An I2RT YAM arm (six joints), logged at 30 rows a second.
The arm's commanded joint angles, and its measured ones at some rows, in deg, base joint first. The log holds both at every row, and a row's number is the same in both.
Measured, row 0:
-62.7 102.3 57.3 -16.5 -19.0 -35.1
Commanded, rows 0 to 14:
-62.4 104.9 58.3 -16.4 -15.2 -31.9
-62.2 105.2 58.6 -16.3 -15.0 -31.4
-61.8 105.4 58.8 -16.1 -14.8 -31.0
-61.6 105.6 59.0 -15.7 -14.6 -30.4
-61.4 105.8 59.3 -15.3 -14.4 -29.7
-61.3 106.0 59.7 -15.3 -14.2 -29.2
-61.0 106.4 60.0 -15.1 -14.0 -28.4
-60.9 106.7 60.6 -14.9 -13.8 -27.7
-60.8 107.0 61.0 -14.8 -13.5 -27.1
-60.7 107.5 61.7 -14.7 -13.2 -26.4
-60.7 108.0 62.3 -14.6 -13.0 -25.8
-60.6 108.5 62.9 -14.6 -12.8 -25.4
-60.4 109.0 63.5 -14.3 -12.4 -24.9
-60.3 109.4 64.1 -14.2 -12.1 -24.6
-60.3 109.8 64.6 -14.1 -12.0 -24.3
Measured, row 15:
-60.5 107.4 63.5 -15.8 -15.7 -27.0
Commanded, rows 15 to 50:
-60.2 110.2 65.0 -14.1 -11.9 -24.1
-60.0 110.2 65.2 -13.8 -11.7 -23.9
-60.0 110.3 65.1 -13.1 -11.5 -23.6
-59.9 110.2 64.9 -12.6 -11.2 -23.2
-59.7 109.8 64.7 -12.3 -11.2 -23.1
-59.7 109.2 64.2 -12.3 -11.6 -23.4
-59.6 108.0 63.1 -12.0 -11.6 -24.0
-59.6 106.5 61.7 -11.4 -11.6 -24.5
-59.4 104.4 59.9 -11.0 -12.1 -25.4
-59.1 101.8 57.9 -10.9 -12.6 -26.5
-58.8 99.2 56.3 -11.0 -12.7 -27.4
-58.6 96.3 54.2 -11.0 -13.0 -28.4
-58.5 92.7 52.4 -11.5 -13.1 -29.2
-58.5 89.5 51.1 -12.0 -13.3 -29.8
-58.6 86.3 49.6 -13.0 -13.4 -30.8
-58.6 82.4 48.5 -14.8 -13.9 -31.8
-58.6 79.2 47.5 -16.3 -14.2 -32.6
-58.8 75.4 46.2 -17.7 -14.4 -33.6
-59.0 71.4 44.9 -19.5 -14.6 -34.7
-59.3 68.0 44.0 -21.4 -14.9 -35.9
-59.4 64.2 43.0 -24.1 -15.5 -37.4
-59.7 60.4 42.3 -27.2 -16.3 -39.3
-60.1 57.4 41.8 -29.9 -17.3 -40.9
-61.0 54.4 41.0 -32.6 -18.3 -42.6
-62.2 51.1 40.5 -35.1 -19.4 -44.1
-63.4 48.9 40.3 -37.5 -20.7 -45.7
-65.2 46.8 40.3 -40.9 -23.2 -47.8
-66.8 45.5 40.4 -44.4 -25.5 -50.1
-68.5 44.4 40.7 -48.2 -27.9 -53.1
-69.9 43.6 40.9 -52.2 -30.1 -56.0
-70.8 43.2 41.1 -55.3 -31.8 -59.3
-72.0 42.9 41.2 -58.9 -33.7 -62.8
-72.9 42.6 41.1 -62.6 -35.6 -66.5
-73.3 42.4 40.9 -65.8 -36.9 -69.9
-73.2 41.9 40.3 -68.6 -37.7 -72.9
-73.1 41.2 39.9 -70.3 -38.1 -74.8
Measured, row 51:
-72.8 42.4 40.9 -56.9 -31.4 -62.9
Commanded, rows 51 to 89:
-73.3 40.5 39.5 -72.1 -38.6 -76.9
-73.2 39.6 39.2 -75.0 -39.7 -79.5
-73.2 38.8 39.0 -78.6 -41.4 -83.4
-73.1 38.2 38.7 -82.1 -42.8 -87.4
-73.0 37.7 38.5 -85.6 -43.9 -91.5
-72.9 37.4 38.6 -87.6 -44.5 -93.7
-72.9 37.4 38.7 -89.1 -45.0 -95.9
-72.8 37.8 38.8 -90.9 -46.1 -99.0
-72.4 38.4 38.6 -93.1 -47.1 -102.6
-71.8 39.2 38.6 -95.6 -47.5 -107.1
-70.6 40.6 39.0 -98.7 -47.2 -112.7
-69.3 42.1 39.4 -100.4 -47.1 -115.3
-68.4 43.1 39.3 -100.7 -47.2 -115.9
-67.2 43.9 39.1 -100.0 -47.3 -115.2
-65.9 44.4 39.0 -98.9 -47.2 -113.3
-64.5 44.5 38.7 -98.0 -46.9 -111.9
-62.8 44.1 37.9 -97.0 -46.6 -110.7
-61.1 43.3 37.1 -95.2 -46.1 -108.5
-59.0 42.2 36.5 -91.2 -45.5 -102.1
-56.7 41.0 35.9 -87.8 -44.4 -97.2
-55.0 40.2 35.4 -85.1 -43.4 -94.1
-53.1 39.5 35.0 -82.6 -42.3 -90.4
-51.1 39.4 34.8 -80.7 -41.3 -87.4
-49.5 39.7 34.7 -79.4 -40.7 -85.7
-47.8 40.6 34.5 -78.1 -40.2 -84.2
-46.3 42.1 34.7 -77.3 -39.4 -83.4
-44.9 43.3 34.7 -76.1 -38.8 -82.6
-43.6 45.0 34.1 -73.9 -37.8 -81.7
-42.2 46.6 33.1 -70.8 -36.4 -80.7
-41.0 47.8 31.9 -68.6 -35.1 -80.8
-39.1 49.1 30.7 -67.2 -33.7 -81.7
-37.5 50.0 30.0 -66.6 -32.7 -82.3
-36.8 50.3 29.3 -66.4 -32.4 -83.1
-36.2 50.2 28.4 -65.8 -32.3 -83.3
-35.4 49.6 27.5 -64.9 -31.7 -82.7
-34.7 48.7 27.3 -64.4 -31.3 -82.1
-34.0 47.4 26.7 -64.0 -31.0 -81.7
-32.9 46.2 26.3 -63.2 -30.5 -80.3
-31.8 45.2 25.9 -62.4 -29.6 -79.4
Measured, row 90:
-34.0 47.6 27.0 -64.8 -32.9 -82.3
